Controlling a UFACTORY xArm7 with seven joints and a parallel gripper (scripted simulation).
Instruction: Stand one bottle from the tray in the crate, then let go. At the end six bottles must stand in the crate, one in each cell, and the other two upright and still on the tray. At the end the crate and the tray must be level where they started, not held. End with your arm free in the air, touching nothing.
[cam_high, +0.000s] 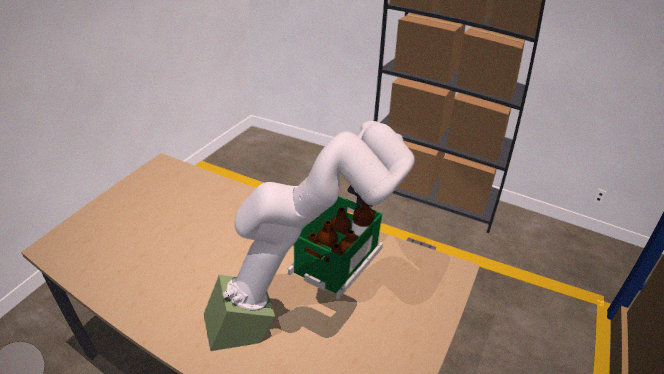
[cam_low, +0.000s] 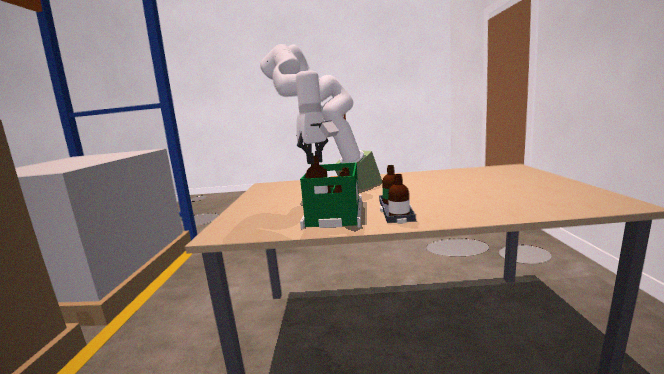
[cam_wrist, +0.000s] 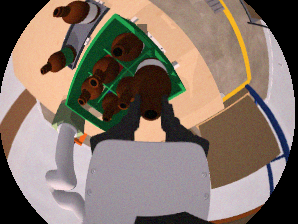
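The green crate lies 16 cm below my hand, 9 cm behind it and 4 cm to the left of it. The rest, counted from my hand: dark tray (27 cm to the left, 23 cm below, 12 cm behind).
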